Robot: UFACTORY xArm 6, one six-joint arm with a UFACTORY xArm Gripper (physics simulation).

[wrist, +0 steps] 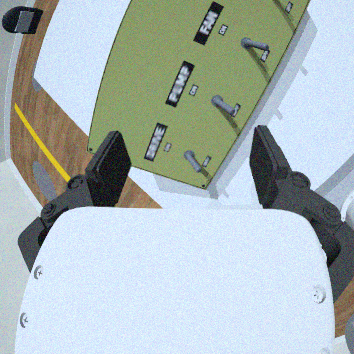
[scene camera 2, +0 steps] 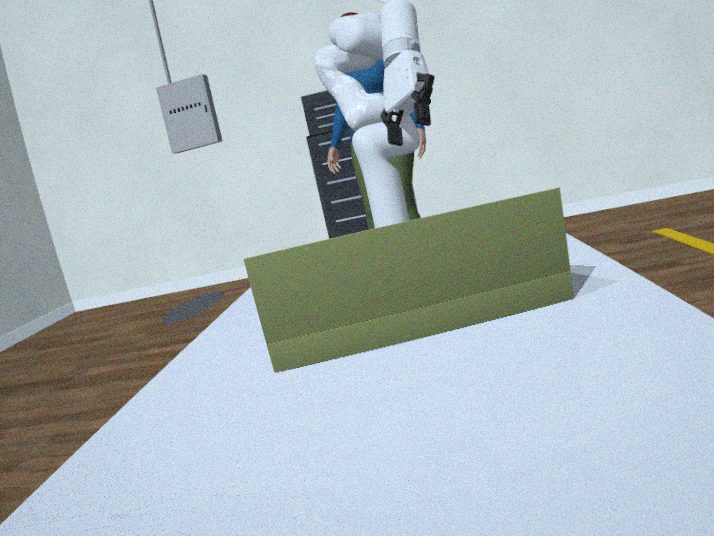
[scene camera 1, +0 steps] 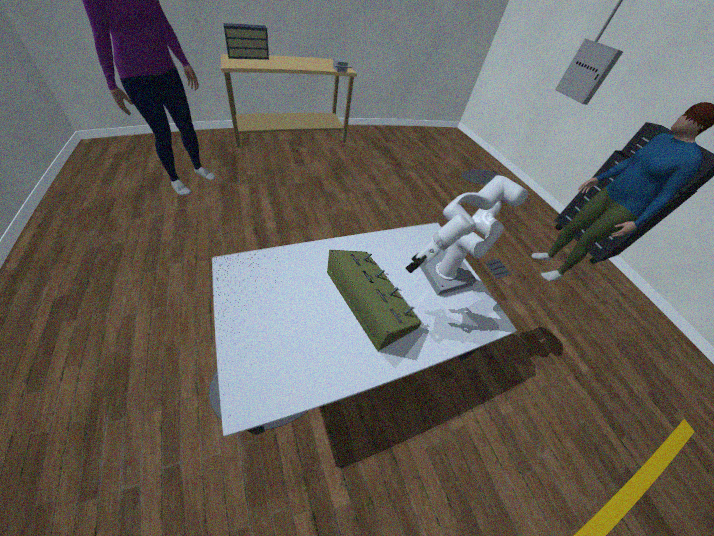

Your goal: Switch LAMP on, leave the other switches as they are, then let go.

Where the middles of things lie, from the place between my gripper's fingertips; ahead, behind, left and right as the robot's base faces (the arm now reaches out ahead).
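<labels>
There is the switch box [scene camera 2: 337, 297], and I see it 110 mm ahead of my hand, 70 mm to the right of it and 230 mm below it.
</labels>
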